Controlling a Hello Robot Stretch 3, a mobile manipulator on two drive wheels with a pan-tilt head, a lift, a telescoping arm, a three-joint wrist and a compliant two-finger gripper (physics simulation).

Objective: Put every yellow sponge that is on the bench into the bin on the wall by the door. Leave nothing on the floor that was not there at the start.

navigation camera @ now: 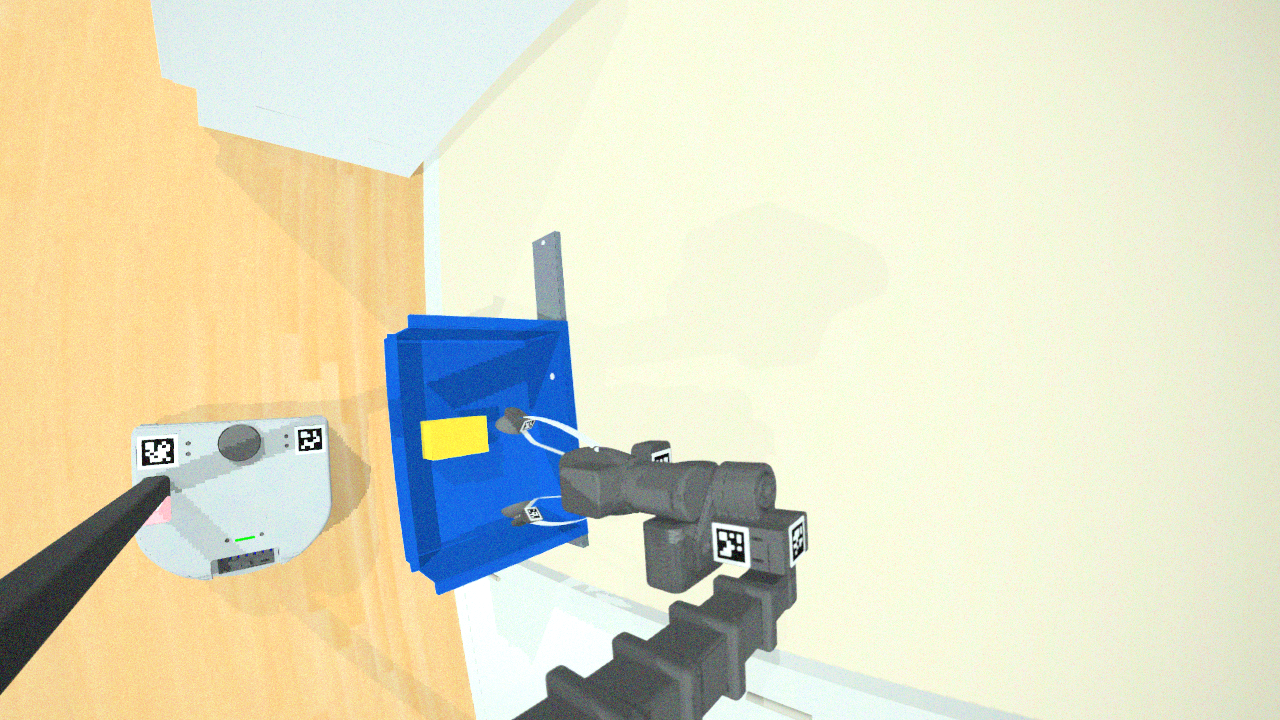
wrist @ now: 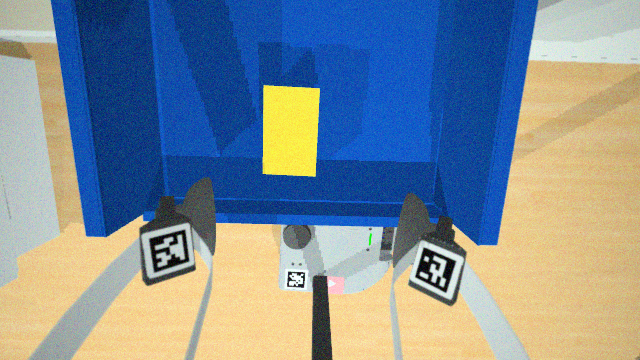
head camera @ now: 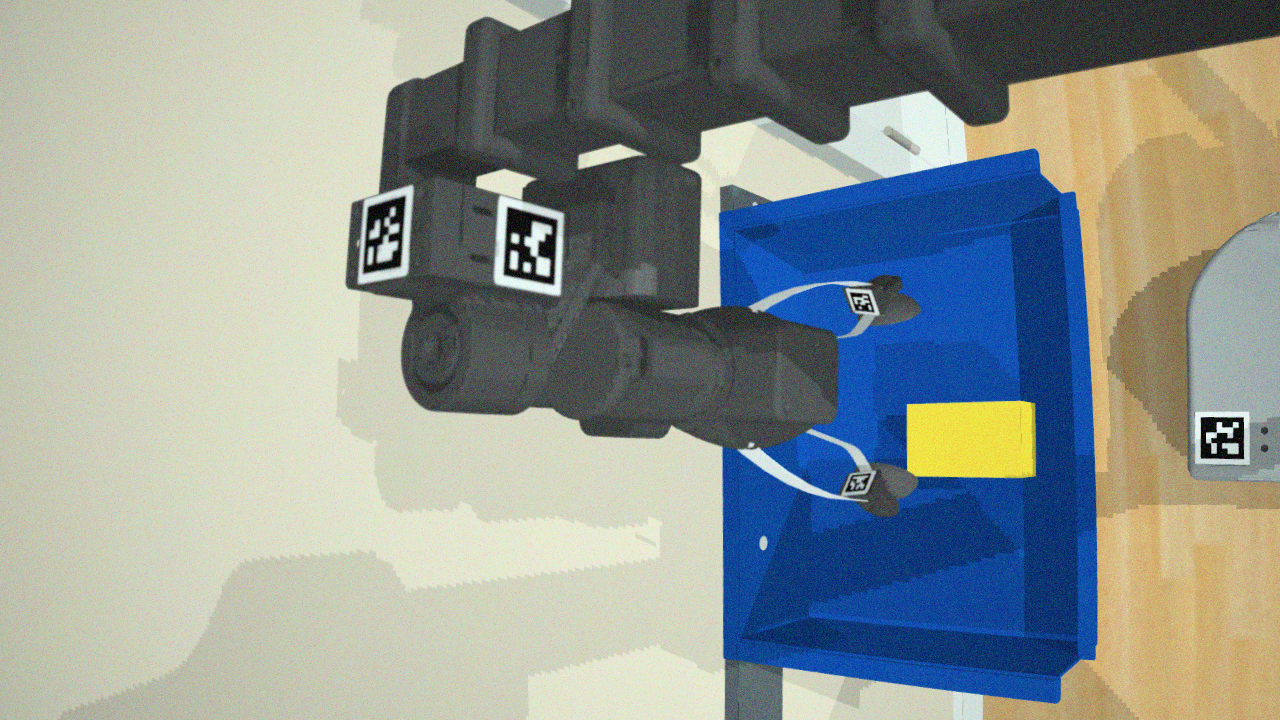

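Where they show: gripper, fingertip midpoint: (navigation camera: 506, 465) (wrist: 307, 211) (head camera: 899, 396); robot's base, origin of the base link: (navigation camera: 239, 440).
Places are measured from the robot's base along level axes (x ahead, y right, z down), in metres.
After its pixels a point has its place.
A yellow sponge (head camera: 966, 439) @(x 0.005, y 0.298, z -0.573 m) (navigation camera: 456, 437) @(x 0.005, y 0.294, z -0.573 m) (wrist: 290, 131) @(x 0.005, y 0.303, z -0.573 m) lies inside the blue wall bin (head camera: 1086, 555) @(x 0.092, y 0.195, z -0.582 m) (navigation camera: 392, 376) @(x 0.107, y 0.191, z -0.582 m) (wrist: 117, 125) @(x 0.175, y 0.299, z -0.614 m), on its floor. My gripper (head camera: 895, 395) @(x -0.022, y 0.274, z -0.764 m) (navigation camera: 516, 467) @(x -0.022, y 0.274, z -0.764 m) (wrist: 307, 211) @(x -0.022, y 0.274, z -0.764 m) is open, with its two fingers wide apart and nothing between them. It is over the bin, on the wall side of the sponge in the head and navigation views. One fingertip appears close to a corner of the sponge in the head view; the wrist view shows the sponge beyond the fingers. The bench does not show in these views.
My base (head camera: 1244, 340) @(x -0.113, y 0.104, z -0.160 m) (navigation camera: 268, 501) @(x -0.122, y 0.046, z -0.160 m) (wrist: 345, 255) @(x -0.129, y -0.050, z -0.160 m) stands on the wood floor beside the bin. My dark arm (head camera: 805, 53) @(x -0.083, y 0.140, z -1.117 m) (navigation camera: 698, 644) @(x -0.085, y 0.184, z -1.110 m) reaches past the bin. A grey wall strip (head camera: 753, 689) @(x 0.234, y 0.468, z -0.625 m) (navigation camera: 547, 277) @(x 0.293, y 0.465, z -0.618 m) runs behind it. A white panel (head camera: 935, 125) @(x -0.441, y 0.494, z -0.136 m) with a handle and a pale block (navigation camera: 295, 80) @(x 0.756, y 0.049, z -0.286 m) (wrist: 25, 150) @(x 0.758, y 0.156, z -0.073 m) are nearby.
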